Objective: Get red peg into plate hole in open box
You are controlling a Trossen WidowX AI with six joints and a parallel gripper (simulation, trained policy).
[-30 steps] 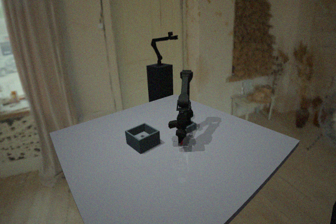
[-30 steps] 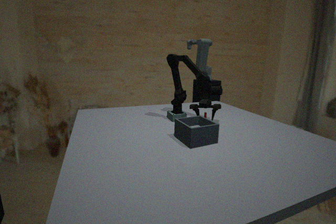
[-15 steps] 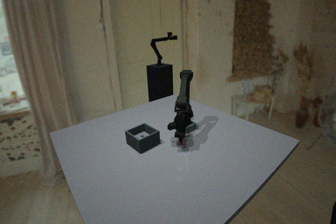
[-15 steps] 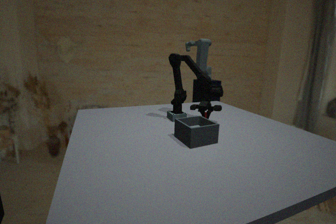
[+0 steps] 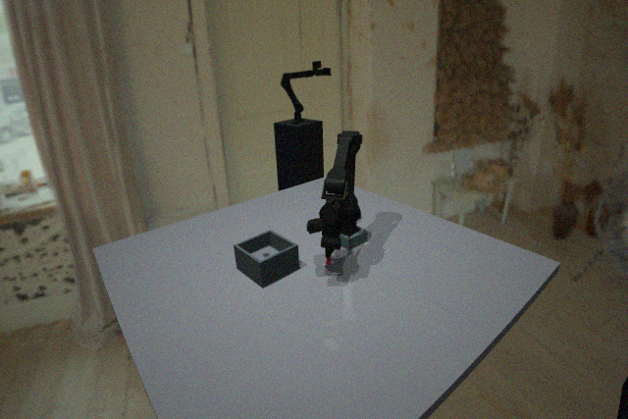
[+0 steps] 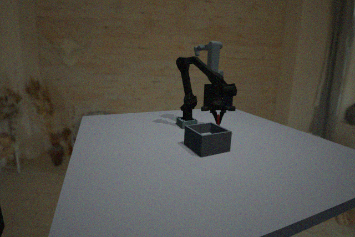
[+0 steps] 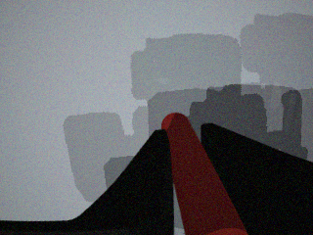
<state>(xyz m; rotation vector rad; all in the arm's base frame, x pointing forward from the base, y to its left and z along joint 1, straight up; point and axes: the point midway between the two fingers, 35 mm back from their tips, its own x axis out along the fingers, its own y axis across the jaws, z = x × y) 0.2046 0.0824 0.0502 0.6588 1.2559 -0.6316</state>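
My gripper tip is now 13 cm short of the dark box, 17 cm to the left of it and 4 cm above it. The rest, counted from my gripper tip: red peg (1 cm behind, 1 cm above).
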